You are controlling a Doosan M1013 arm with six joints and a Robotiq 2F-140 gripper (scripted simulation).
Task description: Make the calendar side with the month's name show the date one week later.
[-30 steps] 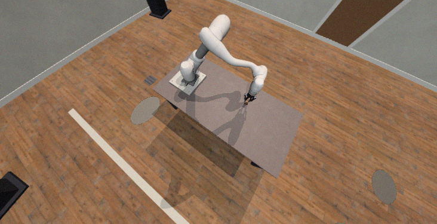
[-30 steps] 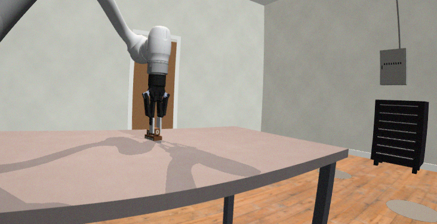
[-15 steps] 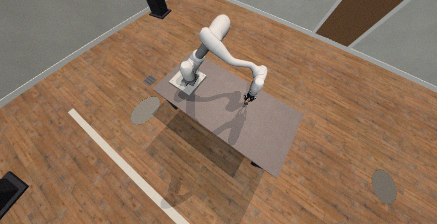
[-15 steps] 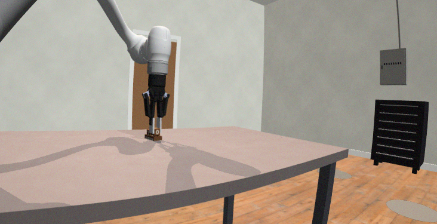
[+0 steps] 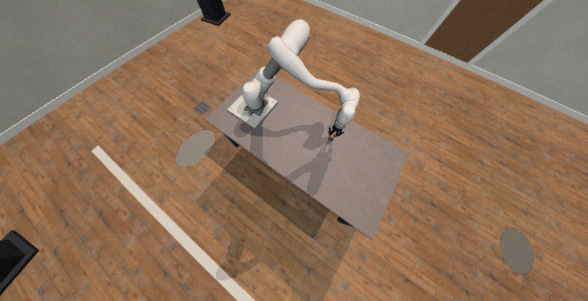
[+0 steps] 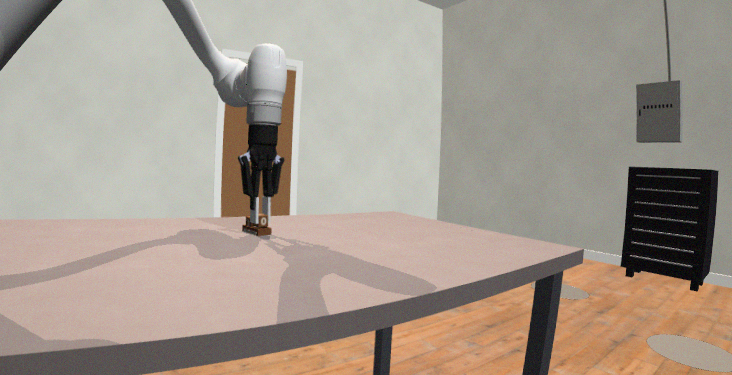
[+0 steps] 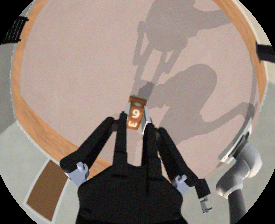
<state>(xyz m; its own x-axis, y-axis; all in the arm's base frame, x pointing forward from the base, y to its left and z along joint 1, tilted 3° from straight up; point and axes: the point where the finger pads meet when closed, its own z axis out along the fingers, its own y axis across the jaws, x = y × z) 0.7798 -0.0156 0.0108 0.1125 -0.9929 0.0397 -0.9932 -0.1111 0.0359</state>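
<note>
Now: hand 5 cm above the wooden tray and 2 cm to the right of it.
</note>
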